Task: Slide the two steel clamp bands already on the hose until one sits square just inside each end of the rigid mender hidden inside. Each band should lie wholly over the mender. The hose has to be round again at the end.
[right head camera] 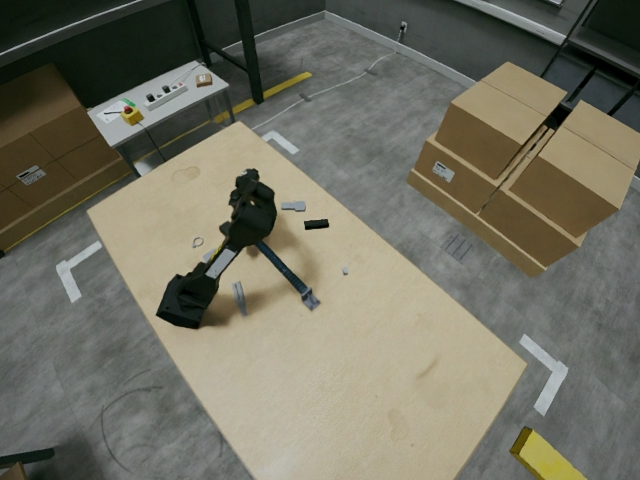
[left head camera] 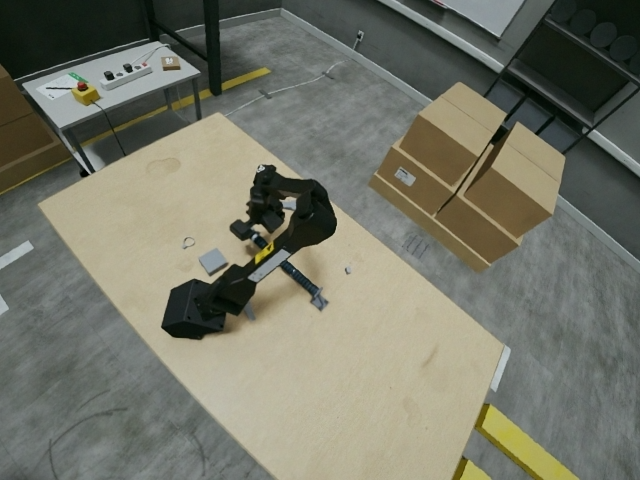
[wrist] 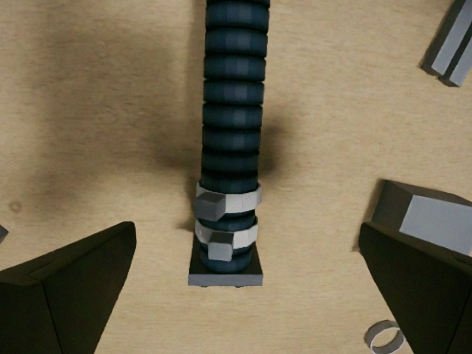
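The dark blue ribbed hose [left head camera: 300,277] [right head camera: 281,267] [wrist: 235,92] lies straight between two grey end holders. The near holder [wrist: 225,280] shows in the wrist view, the other holder [left head camera: 319,300] [right head camera: 311,300] in the head views. Two steel bands sit around the hose close together beside the near holder: the upper band [wrist: 243,202] has its housing to the left, the lower band [wrist: 245,236] is nearest the holder. A narrow stretch of hose shows between them. My gripper [left head camera: 255,227] [wrist: 249,233] is wide open above this end, one finger on each side, touching neither band. The mender is hidden inside the hose.
A grey block [left head camera: 212,261] [wrist: 437,227] and a loose ring [left head camera: 188,241] [right head camera: 197,241] [wrist: 385,337] lie beside the hose. A slotted grey bar [right head camera: 239,298] [wrist: 452,50] lies near the arm base. Behind lie a flat grey piece [right head camera: 293,206], a black cylinder [right head camera: 316,224] and a small grey piece [left head camera: 347,269] [right head camera: 345,270].
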